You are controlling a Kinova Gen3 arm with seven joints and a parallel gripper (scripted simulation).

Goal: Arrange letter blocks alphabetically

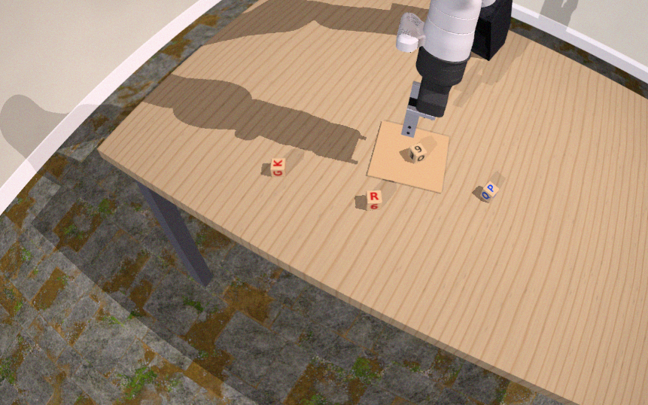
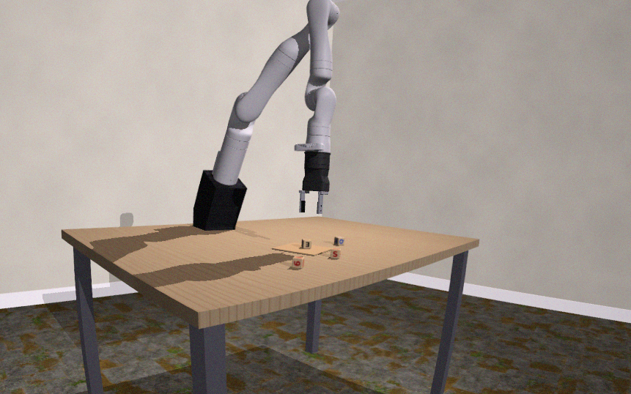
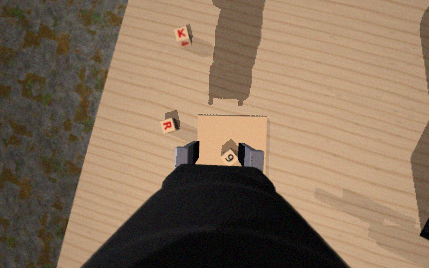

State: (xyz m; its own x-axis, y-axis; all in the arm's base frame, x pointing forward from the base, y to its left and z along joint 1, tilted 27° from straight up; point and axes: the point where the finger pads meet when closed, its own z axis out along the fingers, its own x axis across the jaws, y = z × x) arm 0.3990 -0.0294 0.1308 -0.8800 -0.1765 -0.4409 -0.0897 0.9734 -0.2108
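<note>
My hand is 20 mm past the block, 20 mm to the right of it and 120 mm above it. From my hand the other things lie so: tan mat: 20 mm behind, 10 mm to the left, 130 mm below.
</note>
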